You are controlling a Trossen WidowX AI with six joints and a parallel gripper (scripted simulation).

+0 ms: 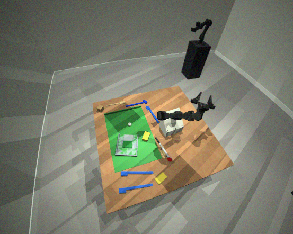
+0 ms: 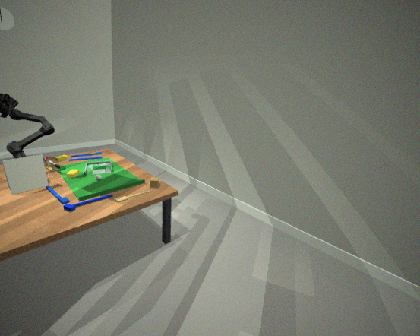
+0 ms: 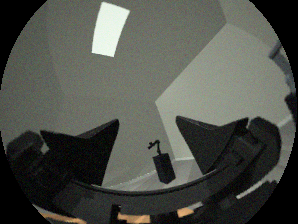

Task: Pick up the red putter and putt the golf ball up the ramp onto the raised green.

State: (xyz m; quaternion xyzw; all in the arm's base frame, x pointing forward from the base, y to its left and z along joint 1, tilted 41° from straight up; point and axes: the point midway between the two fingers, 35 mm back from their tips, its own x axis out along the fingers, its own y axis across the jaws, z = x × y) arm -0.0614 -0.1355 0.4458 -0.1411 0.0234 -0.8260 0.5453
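The red putter lies 580 mm below my gripper tip, 310 mm ahead of it and 110 mm to the left of it. Round my gripper tip: wooden stick 690 mm to the right, 650 mm ahead, 640 mm below; white golf ball 620 mm below, 570 mm ahead, 300 mm to the right; tan block 880 mm ahead, 630 mm to the right, 610 mm below.
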